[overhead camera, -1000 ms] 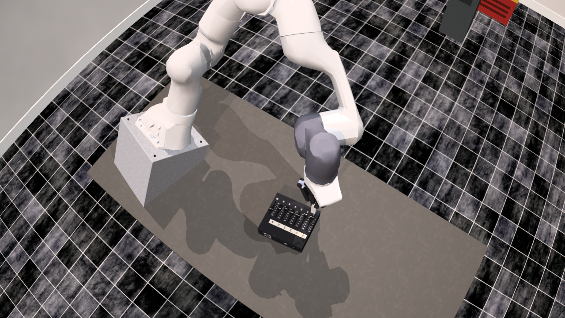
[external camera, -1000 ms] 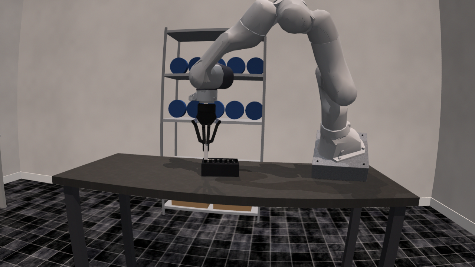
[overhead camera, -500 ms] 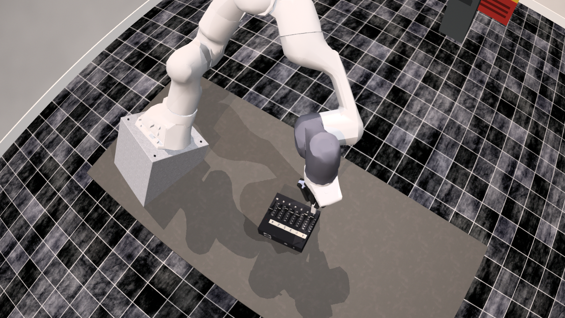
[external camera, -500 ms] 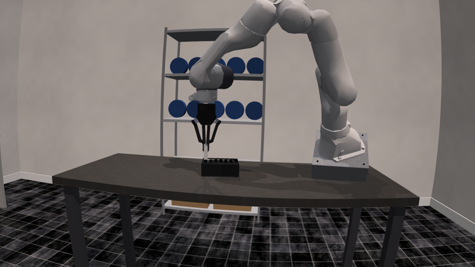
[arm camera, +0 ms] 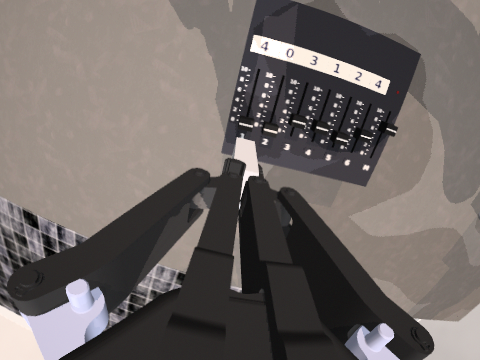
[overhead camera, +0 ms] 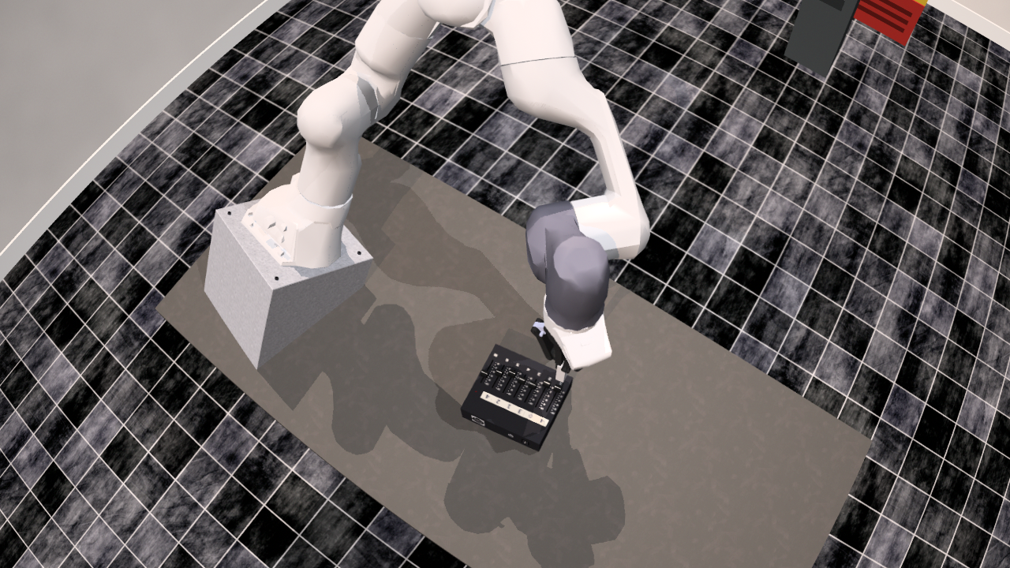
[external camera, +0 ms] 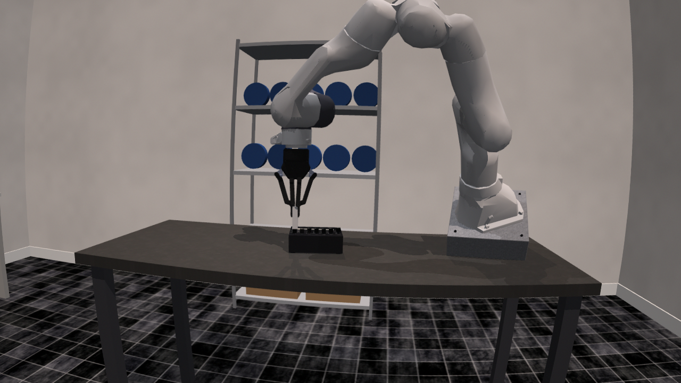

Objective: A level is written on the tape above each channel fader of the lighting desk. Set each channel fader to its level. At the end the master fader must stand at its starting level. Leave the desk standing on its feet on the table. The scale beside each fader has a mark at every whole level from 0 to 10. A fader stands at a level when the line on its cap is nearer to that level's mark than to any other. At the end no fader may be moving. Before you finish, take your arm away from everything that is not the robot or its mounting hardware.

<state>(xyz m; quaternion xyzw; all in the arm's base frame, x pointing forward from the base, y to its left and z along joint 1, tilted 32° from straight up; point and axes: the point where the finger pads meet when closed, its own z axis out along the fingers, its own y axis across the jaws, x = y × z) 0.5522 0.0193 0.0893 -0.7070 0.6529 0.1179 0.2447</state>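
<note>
Now: the master fader 120 mm behind my hand, 70 mm to the right of it and 40 mm below it.
</note>
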